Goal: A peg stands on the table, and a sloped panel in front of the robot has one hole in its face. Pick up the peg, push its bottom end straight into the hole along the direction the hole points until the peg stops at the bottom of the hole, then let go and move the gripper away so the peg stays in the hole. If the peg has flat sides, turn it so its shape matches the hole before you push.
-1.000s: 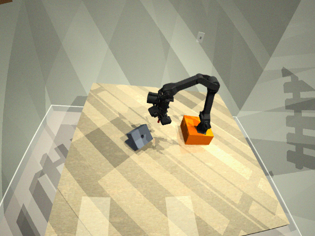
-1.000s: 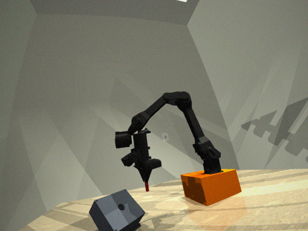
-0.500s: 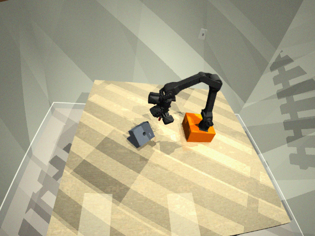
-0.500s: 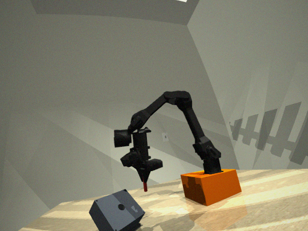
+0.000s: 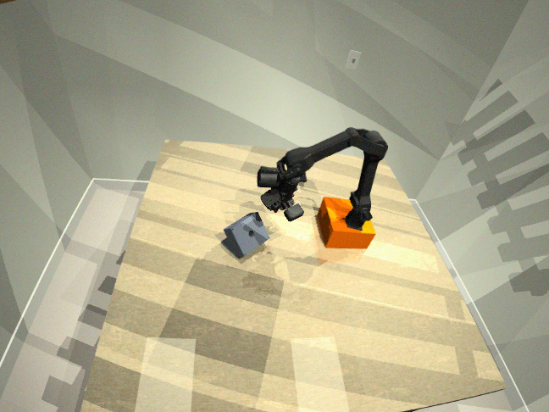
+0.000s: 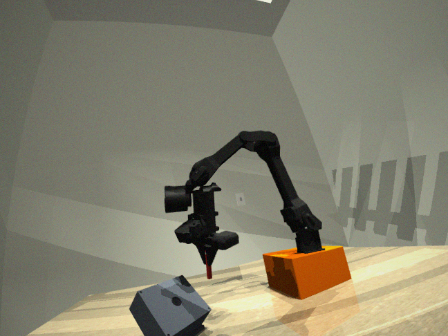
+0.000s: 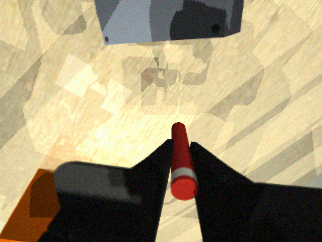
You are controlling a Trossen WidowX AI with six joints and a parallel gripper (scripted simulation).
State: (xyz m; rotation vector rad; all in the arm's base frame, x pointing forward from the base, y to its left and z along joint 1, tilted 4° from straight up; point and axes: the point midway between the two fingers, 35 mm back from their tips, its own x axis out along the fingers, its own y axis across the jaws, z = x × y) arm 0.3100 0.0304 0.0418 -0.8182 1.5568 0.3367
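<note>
My gripper tip is 90 mm short of the grey-blue sloped panel, 100 mm to the right of it and 70 mm above it. Round my gripper tip: red round peg: 20 mm above.
</note>
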